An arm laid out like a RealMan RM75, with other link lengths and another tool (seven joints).
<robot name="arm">
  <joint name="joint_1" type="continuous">
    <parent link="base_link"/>
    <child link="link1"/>
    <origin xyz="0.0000 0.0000 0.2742" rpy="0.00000 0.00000 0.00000"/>
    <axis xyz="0 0 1"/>
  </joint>
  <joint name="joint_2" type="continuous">
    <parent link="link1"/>
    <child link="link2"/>
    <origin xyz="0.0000 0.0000 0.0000" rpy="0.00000 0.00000 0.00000"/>
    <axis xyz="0 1 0"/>
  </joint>
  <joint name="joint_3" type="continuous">
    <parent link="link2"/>
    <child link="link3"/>
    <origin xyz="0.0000 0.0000 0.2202" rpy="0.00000 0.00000 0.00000"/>
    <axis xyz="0 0 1"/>
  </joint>
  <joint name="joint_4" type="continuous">
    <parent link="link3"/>
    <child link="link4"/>
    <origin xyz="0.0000 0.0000 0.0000" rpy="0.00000 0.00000 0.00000"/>
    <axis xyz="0 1 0"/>
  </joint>
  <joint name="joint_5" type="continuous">
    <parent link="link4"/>
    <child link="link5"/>
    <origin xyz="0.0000 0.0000 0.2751" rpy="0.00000 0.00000 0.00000"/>
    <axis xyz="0 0 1"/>
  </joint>
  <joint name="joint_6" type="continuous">
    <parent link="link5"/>
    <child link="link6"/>
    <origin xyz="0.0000 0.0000 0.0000" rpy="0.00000 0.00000 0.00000"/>
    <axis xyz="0 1 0"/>
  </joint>
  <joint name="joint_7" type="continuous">
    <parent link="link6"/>
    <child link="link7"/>
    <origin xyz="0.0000 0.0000 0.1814" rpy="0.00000 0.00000 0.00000"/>
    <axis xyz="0 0 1"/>
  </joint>
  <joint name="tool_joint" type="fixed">
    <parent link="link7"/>
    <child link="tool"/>
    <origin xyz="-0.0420 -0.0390 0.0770" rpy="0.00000 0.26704 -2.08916"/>
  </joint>
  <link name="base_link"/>
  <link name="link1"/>
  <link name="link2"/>
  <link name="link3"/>
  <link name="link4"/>
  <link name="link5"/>
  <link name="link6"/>
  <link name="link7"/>
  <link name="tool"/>
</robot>
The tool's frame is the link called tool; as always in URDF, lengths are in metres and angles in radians. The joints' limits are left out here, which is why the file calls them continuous.
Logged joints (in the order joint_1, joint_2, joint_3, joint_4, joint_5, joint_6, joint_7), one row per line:
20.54, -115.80, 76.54, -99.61, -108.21, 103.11, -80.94
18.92, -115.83, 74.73, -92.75, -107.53, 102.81, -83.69
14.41, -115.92, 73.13, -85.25, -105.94, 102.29, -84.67
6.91, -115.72, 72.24, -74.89, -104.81, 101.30, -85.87
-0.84, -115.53, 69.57, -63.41, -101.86, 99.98, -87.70
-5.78, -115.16, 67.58, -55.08, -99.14, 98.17, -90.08
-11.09, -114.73, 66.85, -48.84, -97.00, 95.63, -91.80
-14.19, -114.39, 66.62, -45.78, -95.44, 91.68, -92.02
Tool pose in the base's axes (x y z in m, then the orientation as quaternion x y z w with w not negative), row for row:
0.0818, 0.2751, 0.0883, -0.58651, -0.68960, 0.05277, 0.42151
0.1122, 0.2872, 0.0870, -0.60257, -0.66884, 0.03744, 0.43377
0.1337, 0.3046, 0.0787, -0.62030, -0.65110, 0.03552, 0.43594
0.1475, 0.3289, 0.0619, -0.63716, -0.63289, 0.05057, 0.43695
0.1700, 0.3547, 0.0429, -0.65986, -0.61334, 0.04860, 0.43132
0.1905, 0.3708, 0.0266, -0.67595, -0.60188, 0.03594, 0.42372
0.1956, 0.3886, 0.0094, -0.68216, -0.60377, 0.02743, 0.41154
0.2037, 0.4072, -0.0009, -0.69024, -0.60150, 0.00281, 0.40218
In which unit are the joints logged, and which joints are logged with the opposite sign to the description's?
The joints are logged in degrees. Opposite sign: joint_1, joint_2, joint_3, joint_5.
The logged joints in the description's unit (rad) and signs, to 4 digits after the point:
-0.3585, 2.0211, -1.3359, -1.7385, 1.8886, 1.7996, -1.4127
-0.3302, 2.0216, -1.3043, -1.6188, 1.8768, 1.7944, -1.4607
-0.2515, 2.0232, -1.2764, -1.4879, 1.8490, 1.7853, -1.4778
-0.1206, 2.0197, -1.2608, -1.3071, 1.8293, 1.7680, -1.4987
0.0147, 2.0164, -1.2142, -1.1067, 1.7778, 1.7450, -1.5307
0.1009, 2.0099, -1.1795, -0.9613, 1.7303, 1.7134, -1.5722
0.1936, 2.0024, -1.1668, -0.8524, 1.6930, 1.6691, -1.6022
0.2477, 1.9965, -1.1627, -0.7990, 1.6657, 1.6001, -1.6061

